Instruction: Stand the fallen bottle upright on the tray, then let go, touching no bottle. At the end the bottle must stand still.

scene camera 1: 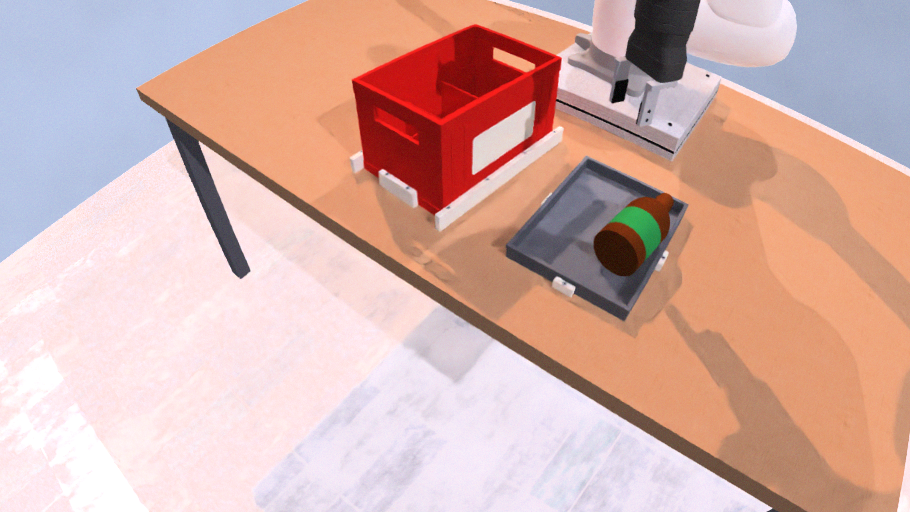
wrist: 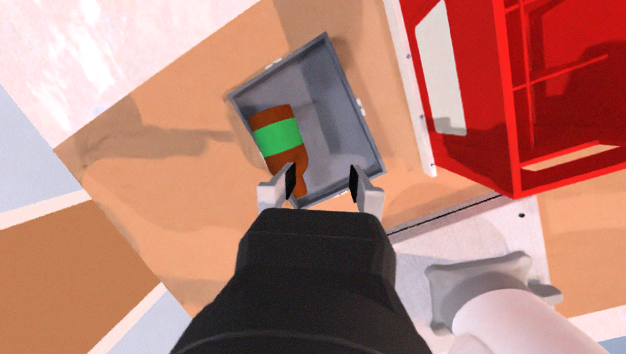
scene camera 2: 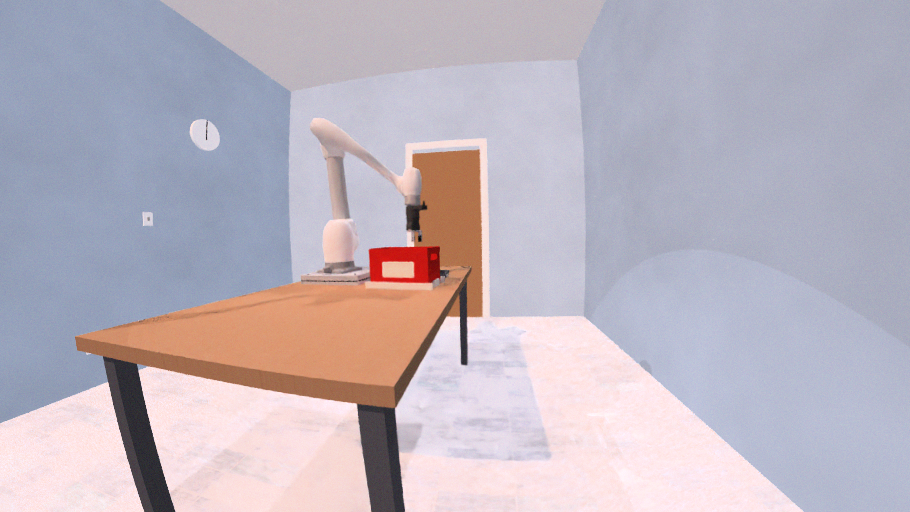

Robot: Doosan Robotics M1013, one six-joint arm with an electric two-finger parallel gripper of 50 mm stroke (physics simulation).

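Frame: origin at the arm's base, x right, y down, z ahead, level; centimetres.
Where they show: gripper, fingertip midpoint: [scene camera 1: 629,112] [wrist: 322,175] [scene camera 2: 416,242]; arm's base, origin of the base link: [wrist: 474,294] [scene camera 2: 340,271].
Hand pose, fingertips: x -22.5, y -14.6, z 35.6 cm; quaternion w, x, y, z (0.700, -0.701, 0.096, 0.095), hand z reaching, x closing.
Things, the pixels of their centre, and the offset from my fingertips. "spot": a spot on its surface instead.
- brown bottle, body centre: [scene camera 1: 643,225] [wrist: 285,155] dz +0.6, dx -7.0, dy +15.4 cm
- grey tray, surface spot: [scene camera 1: 547,230] spot: dz +9.5, dx +3.5, dy +19.1 cm
- red crate, body centre: [scene camera 1: 460,111] [wrist: 519,47] [scene camera 2: 406,266] dz +7.1, dx +25.8, dy +10.8 cm
The brown bottle [scene camera 1: 638,230] [wrist: 279,137] with a green label lies on its side in the grey tray [scene camera 1: 547,230] [wrist: 345,125], along one side wall. Its base faces the table's front edge and its neck points to the corner on the robot's side. My gripper [scene camera 1: 631,108] [wrist: 322,175] is open and empty, high above the table, and points down. In the wrist view its left finger overlaps the bottle's shoulder and neck, but the scene view shows the fingers well apart from the bottle. The bottle does not show in scene camera 2.
A red crate [scene camera 1: 398,152] [scene camera 2: 404,252] [wrist: 480,100] stands beside the tray, between white rails [scene camera 1: 502,178] [wrist: 417,107]. The arm's metal base plate [scene camera 1: 693,105] [scene camera 2: 334,277] [wrist: 520,240] lies behind. Small white blocks [scene camera 1: 563,286] touch the tray's outside. The table's front edge [scene camera 1: 407,285] runs before the tray.
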